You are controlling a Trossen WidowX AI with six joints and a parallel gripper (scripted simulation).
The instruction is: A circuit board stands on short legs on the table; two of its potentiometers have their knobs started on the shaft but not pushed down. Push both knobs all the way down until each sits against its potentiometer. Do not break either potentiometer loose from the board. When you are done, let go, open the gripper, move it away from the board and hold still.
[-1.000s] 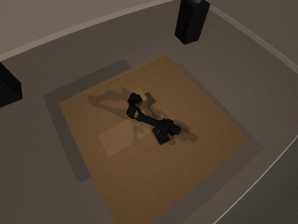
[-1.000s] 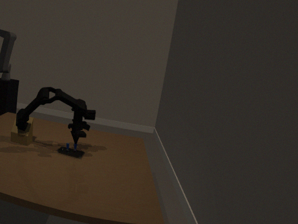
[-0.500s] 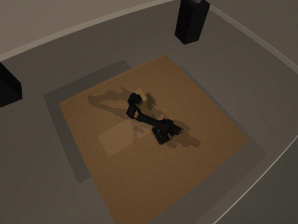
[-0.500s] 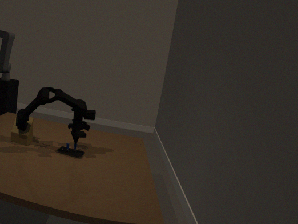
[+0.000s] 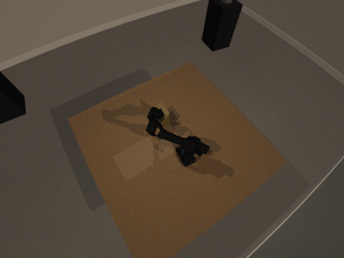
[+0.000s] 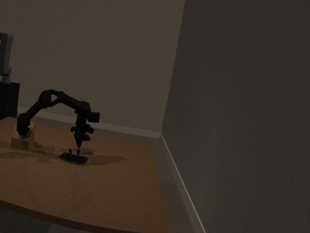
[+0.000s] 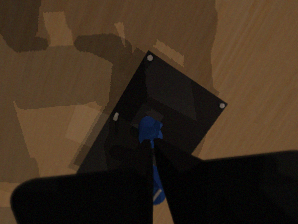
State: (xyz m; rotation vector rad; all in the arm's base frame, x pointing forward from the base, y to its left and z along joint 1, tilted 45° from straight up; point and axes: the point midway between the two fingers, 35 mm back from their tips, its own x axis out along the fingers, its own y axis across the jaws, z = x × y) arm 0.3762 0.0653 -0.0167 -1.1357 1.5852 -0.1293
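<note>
The blue knob lies 3 cm below my gripper tip.
</note>
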